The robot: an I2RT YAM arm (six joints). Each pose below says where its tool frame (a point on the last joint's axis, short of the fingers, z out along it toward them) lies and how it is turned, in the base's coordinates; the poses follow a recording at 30 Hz.
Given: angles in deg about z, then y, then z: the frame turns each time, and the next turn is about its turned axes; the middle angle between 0 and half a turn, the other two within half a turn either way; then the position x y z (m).
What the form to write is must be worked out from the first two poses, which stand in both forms.
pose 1, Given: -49.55, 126.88, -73.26, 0.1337, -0.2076, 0.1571
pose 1, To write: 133.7, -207.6, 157.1, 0.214, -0.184, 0.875, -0.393
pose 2, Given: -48.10, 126.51, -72.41, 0.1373, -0.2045, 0.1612
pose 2, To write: 137.3, -204.5, 161.2, 0.223, -0.188, 0.873, -0.391
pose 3, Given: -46.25, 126.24, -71.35, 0.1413, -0.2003, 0.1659
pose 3, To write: 141.3, -200.3, 165.9, 0.234, -0.194, 0.871, -0.387
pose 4, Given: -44.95, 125.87, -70.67, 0.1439, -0.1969, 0.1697
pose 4, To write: 143.9, -196.9, 169.7, 0.242, -0.198, 0.868, -0.385
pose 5, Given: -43.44, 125.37, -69.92, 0.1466, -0.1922, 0.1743
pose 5, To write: 146.6, -192.2, 174.3, 0.252, -0.203, 0.865, -0.383
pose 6, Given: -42.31, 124.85, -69.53, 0.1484, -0.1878, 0.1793
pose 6, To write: 148.4, -187.8, 179.3, 0.259, -0.209, 0.862, -0.383
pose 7, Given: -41.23, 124.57, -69.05, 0.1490, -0.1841, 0.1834
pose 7, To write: 149.0, -184.1, 183.4, 0.266, -0.213, 0.859, -0.382
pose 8, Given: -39.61, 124.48, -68.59, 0.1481, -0.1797, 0.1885
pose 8, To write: 148.1, -179.7, 188.5, 0.273, -0.221, 0.857, -0.377
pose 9, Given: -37.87, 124.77, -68.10, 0.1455, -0.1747, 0.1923
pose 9, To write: 145.5, -174.7, 192.3, 0.279, -0.231, 0.855, -0.370
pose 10, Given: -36.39, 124.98, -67.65, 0.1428, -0.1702, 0.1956
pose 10, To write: 142.8, -170.2, 195.6, 0.284, -0.239, 0.854, -0.364
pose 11, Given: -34.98, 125.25, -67.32, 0.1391, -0.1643, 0.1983
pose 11, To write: 139.1, -164.3, 198.3, 0.288, -0.247, 0.853, -0.358
